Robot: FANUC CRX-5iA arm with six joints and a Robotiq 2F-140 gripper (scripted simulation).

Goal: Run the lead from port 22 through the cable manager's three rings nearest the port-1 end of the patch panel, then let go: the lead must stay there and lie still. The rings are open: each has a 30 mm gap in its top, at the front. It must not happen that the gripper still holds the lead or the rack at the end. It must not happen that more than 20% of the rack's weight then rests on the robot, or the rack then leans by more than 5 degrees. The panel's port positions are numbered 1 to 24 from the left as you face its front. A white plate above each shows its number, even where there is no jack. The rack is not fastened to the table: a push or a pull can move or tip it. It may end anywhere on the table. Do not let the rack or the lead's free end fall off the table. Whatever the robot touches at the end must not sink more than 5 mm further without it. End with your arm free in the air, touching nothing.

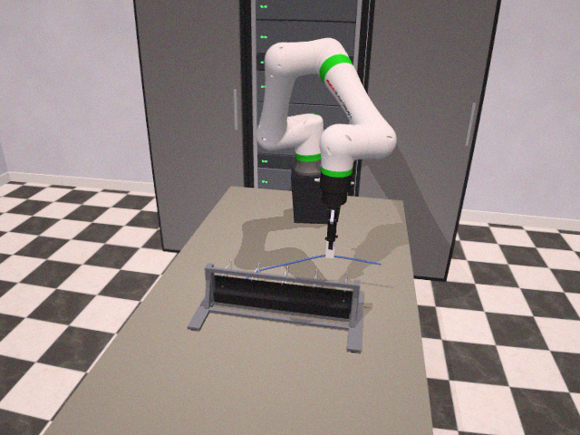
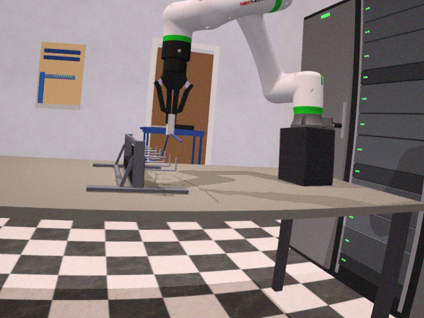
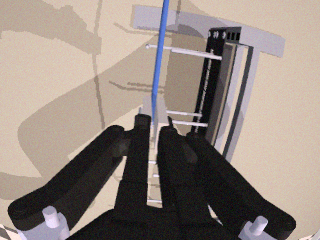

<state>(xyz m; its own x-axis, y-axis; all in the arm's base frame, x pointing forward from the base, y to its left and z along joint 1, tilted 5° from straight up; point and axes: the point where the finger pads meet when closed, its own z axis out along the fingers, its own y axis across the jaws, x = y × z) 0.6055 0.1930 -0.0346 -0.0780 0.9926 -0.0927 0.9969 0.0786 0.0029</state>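
Right now the lead's free end is 160 mm to the left of my hand, 40 mm below it and 10 mm behind it. The rest, counted from my hand: grey rack 130 mm to the right, 130 mm below, 110 mm ahead.
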